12 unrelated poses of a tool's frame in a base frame.
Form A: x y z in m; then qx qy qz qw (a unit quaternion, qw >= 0).
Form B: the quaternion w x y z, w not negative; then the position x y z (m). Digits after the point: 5 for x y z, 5 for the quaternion.
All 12 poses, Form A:
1: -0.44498 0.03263 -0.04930 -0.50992 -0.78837 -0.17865 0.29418
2: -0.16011 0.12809 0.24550 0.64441 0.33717 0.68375 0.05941
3: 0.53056 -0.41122 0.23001 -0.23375 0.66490 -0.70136 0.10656
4: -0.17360 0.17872 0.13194 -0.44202 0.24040 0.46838 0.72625
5: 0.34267 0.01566 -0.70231 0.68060 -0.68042 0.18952 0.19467
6: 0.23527 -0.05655 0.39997 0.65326 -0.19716 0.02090 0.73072
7: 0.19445 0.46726 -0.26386 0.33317 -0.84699 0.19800 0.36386
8: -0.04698 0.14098 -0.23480 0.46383 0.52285 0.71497 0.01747
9: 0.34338 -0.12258 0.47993 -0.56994 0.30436 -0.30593 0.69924
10: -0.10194 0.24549 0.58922 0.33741 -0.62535 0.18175 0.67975
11: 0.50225 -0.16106 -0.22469 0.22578 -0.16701 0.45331 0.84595
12: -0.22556 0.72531 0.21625 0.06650 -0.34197 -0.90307 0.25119
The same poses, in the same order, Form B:
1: 0.29418 -0.50992 -0.78837 -0.17865 -0.44498 0.03263 -0.04930
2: 0.05941 0.64441 0.33717 0.68375 -0.16011 0.12809 0.24550
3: 0.10656 -0.23375 0.66490 -0.70136 0.53056 -0.41122 0.23001
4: 0.72625 -0.44202 0.24040 0.46838 -0.17360 0.17872 0.13194
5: 0.19467 0.68060 -0.68042 0.18952 0.34267 0.01566 -0.70231
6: 0.73072 0.65326 -0.19716 0.02090 0.23527 -0.05655 0.39997
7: 0.36386 0.33317 -0.84699 0.19800 0.19445 0.46726 -0.26386
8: 0.01747 0.46383 0.52285 0.71497 -0.04698 0.14098 -0.23480
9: 0.69924 -0.56994 0.30436 -0.30593 0.34338 -0.12258 0.47993
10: 0.67975 0.33741 -0.62535 0.18175 -0.10194 0.24549 0.58922
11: 0.84595 0.22578 -0.16701 0.45331 0.50225 -0.16106 -0.22469
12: 0.25119 0.06650 -0.34197 -0.90307 -0.22556 0.72531 0.21625
